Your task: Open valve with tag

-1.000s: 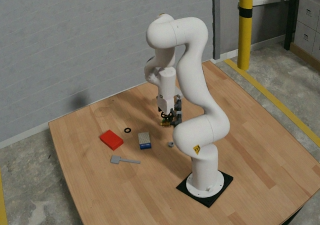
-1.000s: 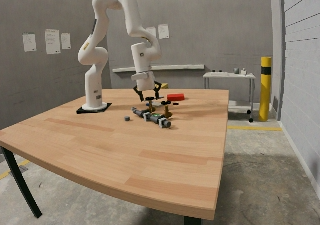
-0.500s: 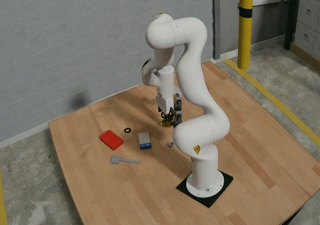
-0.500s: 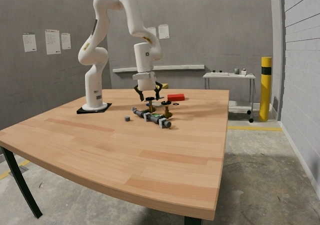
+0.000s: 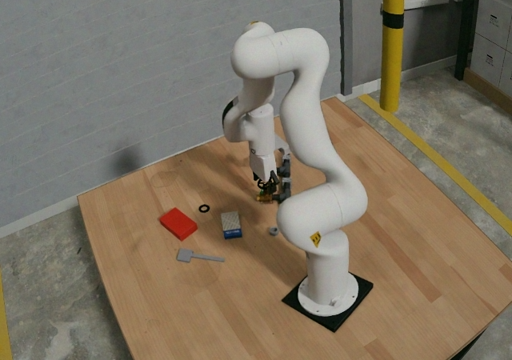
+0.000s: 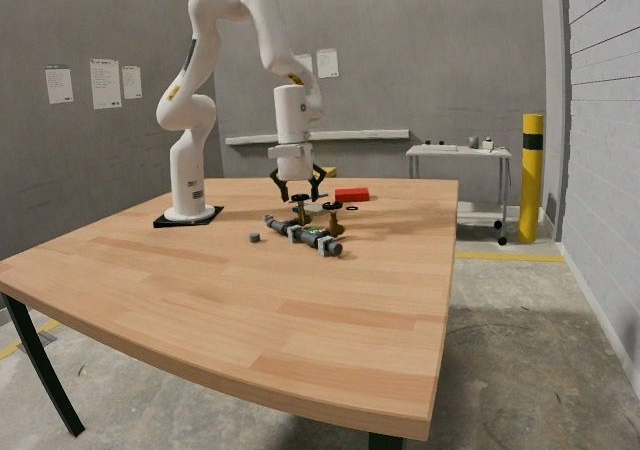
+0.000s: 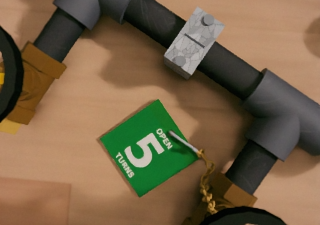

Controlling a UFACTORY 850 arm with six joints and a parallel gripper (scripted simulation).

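Right now the green tag is 50 mm ahead of my hand, 30 mm to the right of it and 90 mm below it. Also, from my hand: red block: 330 mm to the left, 80 mm below; then grey paddle-shaped tool: 160 mm behind, 300 mm to the left, 90 mm below; then blue-and-grey box: 70 mm behind, 150 mm to the left, 80 mm below.
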